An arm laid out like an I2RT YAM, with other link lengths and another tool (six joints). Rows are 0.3 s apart.
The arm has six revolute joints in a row. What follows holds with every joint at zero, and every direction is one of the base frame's.
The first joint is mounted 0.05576 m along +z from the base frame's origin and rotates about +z.
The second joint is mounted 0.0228 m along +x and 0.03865 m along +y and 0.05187 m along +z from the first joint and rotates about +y.
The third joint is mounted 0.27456 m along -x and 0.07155 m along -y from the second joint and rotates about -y.
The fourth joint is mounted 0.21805 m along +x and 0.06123 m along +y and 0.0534 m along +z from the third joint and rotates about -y.
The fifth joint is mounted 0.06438 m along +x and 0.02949 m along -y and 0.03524 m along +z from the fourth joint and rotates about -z.
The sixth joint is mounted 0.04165 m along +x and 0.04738 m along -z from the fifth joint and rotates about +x.
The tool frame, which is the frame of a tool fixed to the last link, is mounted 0.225 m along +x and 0.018 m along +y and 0.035 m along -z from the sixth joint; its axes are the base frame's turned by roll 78.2, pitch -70.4 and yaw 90 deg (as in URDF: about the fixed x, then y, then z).
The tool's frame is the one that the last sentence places.
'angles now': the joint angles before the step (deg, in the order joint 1, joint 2, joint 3, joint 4, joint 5, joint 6). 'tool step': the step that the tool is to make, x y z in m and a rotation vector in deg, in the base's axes. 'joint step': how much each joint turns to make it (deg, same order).
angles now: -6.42, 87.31, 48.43, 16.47, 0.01, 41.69
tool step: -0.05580, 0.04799, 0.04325, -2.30, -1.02, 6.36
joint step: 5.20, -16.01, -1.80, -13.04, -0.25, -2.50
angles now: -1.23, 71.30, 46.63, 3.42, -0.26, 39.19
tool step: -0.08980, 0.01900, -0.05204, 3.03, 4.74, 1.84
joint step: 1.44, -18.37, -15.51, -7.58, -1.57, 2.57
